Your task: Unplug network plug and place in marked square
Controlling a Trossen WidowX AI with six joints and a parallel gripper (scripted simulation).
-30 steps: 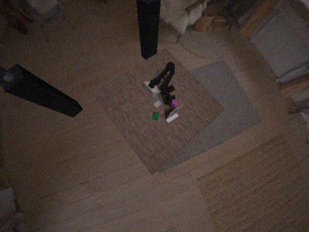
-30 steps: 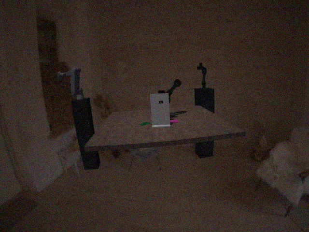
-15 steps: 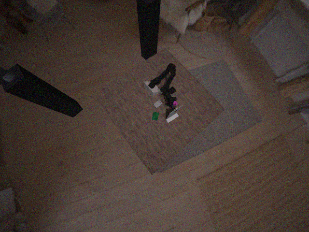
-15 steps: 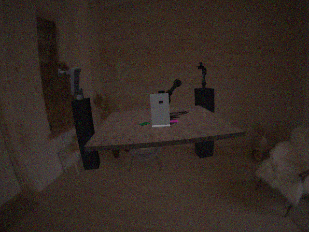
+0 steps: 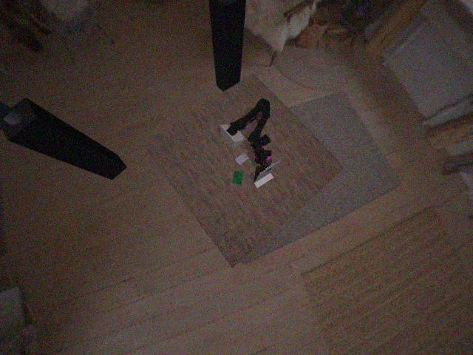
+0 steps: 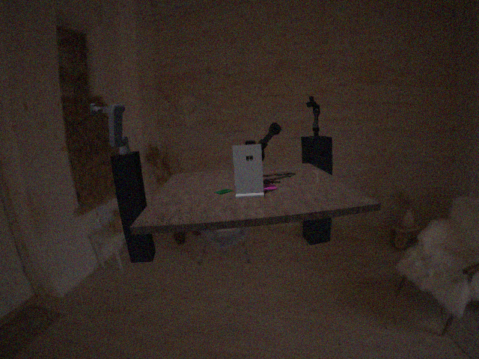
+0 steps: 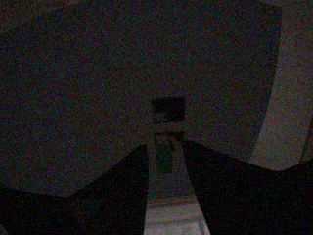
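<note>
Now: gripper tip 23 cm above the magenta square, 13 cm to the right of it and 10 cm past it. Also, from my gripper tip: upright grey panel: 9 cm below, 3 cm ahead.
</note>
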